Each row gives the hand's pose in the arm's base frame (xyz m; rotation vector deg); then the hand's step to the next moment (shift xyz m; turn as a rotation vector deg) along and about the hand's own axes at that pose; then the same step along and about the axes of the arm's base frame.
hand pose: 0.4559 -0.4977 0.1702 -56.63 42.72 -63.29
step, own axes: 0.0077 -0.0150 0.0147 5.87 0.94 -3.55
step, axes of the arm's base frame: 0.0096 -0.0054 0.0195 -1.02 -6.43 -2.36
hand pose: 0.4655 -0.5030 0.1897 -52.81 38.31 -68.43
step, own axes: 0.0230 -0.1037 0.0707 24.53 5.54 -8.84
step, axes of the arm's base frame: 0.0158 -0.0154 0.1257 1.53 -25.27 -8.34
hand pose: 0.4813 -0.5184 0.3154 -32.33 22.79 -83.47
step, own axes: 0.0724 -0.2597 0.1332 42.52 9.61 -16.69
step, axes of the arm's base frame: -0.1282 -0.0620 0.2649 1.87 -43.96 -15.57
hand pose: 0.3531 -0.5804 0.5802 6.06 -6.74 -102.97
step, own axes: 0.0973 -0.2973 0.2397 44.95 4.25 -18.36
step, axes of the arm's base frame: -0.3413 -0.0221 0.1959 -3.62 -45.16 -17.98
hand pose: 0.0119 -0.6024 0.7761 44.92 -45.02 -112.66
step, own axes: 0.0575 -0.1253 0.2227 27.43 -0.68 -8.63
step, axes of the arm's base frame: -0.2547 0.0551 0.0261 -5.73 -25.54 -11.92
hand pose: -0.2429 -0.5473 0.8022 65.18 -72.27 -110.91
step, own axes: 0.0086 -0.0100 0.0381 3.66 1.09 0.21
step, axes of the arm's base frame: -0.0375 0.0140 -0.0046 -1.95 -3.28 -0.24
